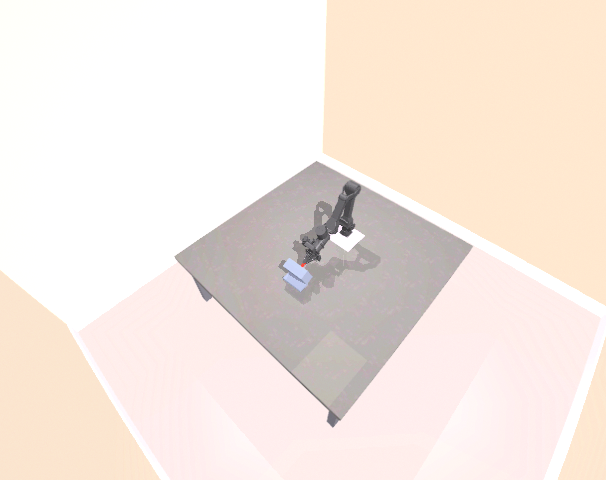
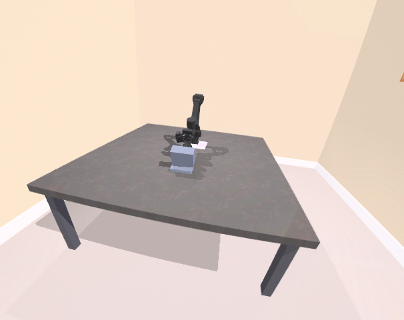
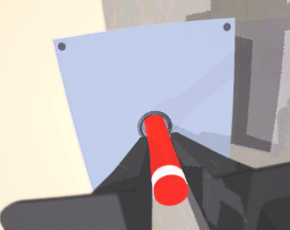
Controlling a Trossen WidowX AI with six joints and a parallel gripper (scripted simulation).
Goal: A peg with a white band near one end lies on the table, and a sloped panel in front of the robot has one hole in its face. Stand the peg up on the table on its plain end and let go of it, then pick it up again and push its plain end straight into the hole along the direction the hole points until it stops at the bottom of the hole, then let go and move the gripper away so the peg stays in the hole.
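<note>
Right now my gripper tip is 50 mm short of the sloped panel and 20 mm above it. Also, from my gripper tip: red peg: 20 mm behind, 10 mm above.
</note>
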